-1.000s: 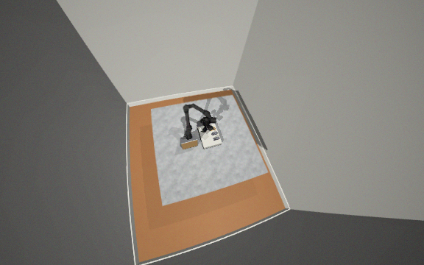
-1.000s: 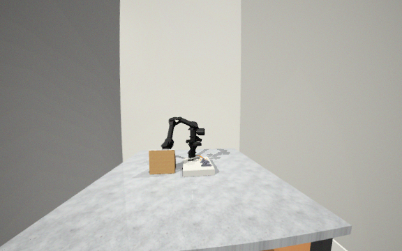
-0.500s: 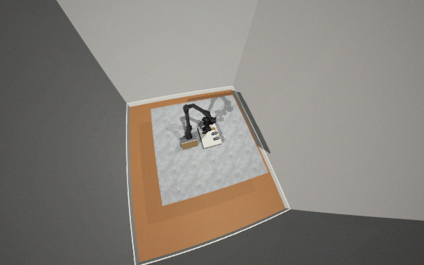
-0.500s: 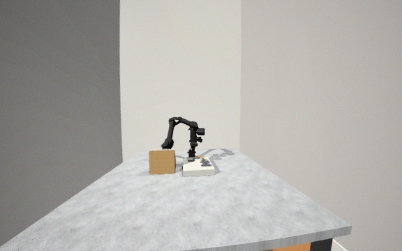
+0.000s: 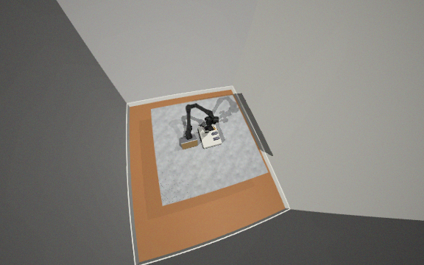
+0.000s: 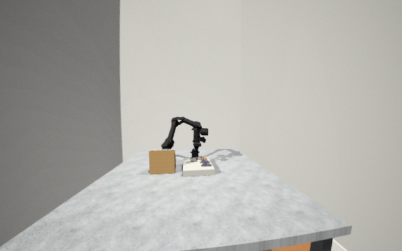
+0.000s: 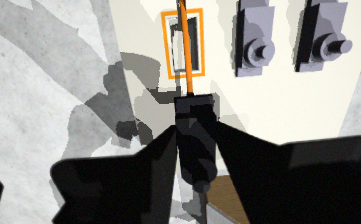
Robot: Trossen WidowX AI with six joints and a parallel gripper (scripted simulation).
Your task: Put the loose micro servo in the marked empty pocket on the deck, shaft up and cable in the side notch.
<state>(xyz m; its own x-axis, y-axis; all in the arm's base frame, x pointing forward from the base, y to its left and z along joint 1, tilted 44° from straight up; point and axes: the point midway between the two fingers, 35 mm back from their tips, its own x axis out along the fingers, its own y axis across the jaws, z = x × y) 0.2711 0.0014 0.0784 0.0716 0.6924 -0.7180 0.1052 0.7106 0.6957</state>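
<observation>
Now: the cream deck 100 mm below my gripper tip, 70 mm to the right of it and 50 mm behind it.
</observation>
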